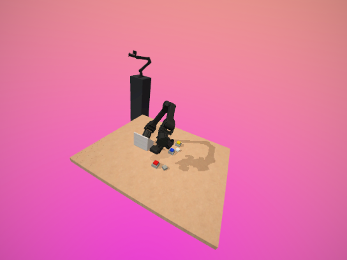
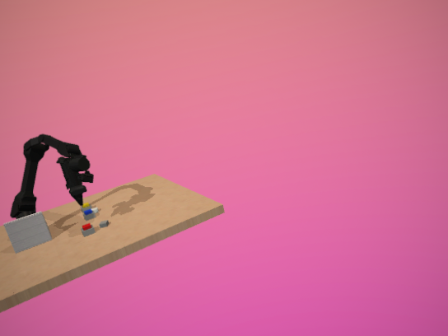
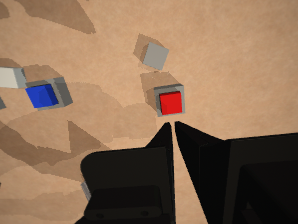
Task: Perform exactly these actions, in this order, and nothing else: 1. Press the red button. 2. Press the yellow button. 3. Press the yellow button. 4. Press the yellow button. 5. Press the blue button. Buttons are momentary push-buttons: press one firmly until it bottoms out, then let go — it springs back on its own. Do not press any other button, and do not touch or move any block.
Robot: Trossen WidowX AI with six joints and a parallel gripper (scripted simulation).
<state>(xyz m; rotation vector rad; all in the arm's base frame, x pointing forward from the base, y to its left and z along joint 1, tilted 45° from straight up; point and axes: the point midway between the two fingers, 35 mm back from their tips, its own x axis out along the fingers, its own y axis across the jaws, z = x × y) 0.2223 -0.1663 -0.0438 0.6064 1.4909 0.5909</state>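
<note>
Right now the yellow button is 320 mm to the left of my gripper tip, 100 mm below it and 40 mm ahead of it. The rest, counted from my gripper tip: blue button: 190 mm to the left, 100 mm below, 30 mm ahead; grey block: 120 mm below, 60 mm ahead; red button: 100 mm below, 10 mm to the right, 10 mm behind.
</note>
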